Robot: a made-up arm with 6 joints.
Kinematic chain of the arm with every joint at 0, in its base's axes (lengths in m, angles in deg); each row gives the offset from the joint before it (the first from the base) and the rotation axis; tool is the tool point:
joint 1: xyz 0 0 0.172 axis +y
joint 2: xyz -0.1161 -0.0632 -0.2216 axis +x
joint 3: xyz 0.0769 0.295 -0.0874 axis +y
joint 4: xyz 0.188 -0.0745 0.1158 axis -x
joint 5: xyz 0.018 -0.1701 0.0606 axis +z
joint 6: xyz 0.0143 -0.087 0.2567 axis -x
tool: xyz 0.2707 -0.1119 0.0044
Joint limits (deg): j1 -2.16..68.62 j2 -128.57..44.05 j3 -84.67..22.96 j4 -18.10..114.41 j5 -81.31..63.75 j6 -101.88..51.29
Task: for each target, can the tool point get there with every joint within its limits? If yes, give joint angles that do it. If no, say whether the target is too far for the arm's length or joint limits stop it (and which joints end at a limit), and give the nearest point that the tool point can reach.
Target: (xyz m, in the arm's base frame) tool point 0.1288 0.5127 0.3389
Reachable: yes | joints 44.18 -43.81 -30.51 39.15 -18.45 26.75
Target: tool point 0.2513 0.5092 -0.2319
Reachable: yes | joints 16.18 -54.11 -16.29 84.42 14.71 -66.59
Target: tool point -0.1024 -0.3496 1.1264
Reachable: no: joint limits stop it (at a limit: joint 1, joint 2, joint 3, joint 6) | nearest point -0.1076 -0.2191 0.8807 | short by 0.278 m
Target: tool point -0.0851 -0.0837 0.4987
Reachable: yes | joints 13.73 6.89 -67.78 4.49 18.08 -75.13
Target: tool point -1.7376 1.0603 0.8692
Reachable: no: too far | nearest point -0.8928 0.4487 0.4169 | short by 1.137 m
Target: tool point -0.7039 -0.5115 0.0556
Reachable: no: joint limits stop it (at a limit: joint 2, joint 3, joint 6) | nearest point -0.5982 -0.4039 0.0731 | short by 0.152 m
